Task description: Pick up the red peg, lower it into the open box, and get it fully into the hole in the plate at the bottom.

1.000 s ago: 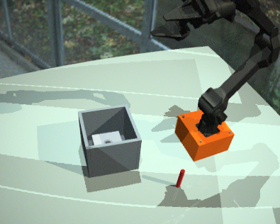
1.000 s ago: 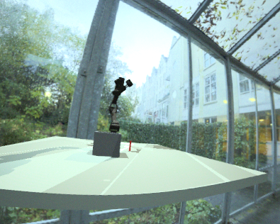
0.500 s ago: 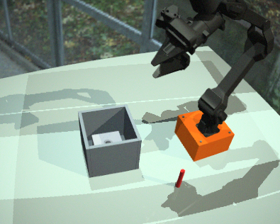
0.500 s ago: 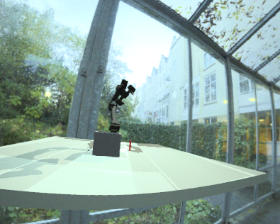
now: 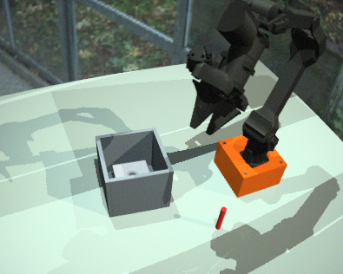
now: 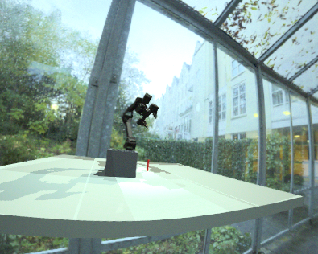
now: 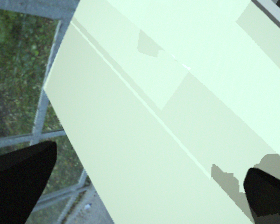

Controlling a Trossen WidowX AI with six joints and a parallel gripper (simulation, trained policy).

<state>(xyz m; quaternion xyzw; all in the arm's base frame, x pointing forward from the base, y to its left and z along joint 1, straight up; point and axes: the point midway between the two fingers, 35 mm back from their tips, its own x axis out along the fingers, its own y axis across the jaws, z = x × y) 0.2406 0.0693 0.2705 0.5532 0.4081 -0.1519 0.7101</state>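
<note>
My gripper tip is now 90 mm past the red peg, 30 mm to the right of it and 290 mm above it.
</note>
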